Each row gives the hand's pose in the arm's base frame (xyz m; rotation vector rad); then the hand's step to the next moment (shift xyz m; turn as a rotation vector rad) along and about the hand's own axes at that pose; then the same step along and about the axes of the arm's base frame.
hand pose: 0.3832 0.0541 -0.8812 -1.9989 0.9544 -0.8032
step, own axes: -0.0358 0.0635 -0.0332 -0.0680 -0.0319 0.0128
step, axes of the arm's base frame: -0.0665 -0.0096 -0.0436 -0.0145 0.0746 0.0061
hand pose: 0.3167 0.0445 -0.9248 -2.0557 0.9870 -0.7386
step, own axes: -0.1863 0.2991 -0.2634 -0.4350 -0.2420 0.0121
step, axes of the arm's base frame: -0.4159 -0.0740 -0.1228 -0.1286 0.4685 0.1089
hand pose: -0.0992 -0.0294 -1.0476 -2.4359 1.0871 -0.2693
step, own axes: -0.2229 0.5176 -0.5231 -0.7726 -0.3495 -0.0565
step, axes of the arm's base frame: -0.6723 -0.3076 0.2112 -0.3085 0.7598 0.2232
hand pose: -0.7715 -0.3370 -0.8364 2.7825 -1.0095 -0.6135
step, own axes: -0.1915 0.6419 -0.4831 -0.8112 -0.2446 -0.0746
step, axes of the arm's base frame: -0.3121 -0.3854 0.6605 -0.3896 0.7030 0.2782
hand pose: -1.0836 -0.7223 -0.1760 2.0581 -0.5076 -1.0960
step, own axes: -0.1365 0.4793 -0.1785 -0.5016 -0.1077 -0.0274
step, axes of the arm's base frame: 0.0711 -0.1499 0.5027 -0.2565 0.3985 0.1983
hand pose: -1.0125 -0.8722 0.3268 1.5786 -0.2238 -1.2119
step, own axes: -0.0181 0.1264 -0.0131 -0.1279 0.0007 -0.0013
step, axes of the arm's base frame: 0.0555 -0.0303 0.1117 -0.0579 0.0868 0.0740
